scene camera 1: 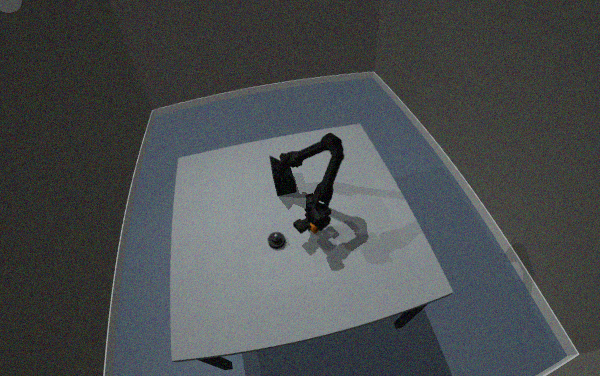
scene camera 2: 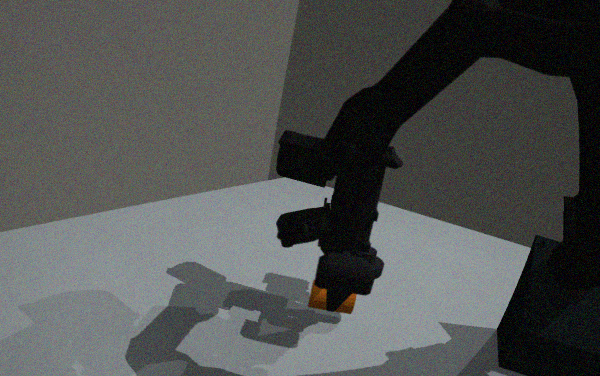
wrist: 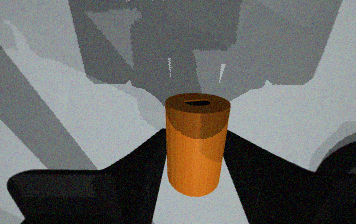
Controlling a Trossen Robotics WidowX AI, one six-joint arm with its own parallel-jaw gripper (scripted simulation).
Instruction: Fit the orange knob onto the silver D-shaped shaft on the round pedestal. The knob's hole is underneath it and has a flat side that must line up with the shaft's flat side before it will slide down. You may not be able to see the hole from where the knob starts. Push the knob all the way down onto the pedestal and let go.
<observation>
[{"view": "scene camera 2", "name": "my gripper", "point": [330,302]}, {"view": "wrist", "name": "my gripper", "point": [193,134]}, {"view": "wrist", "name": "orange knob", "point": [196,124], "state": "held by my gripper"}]
</observation>
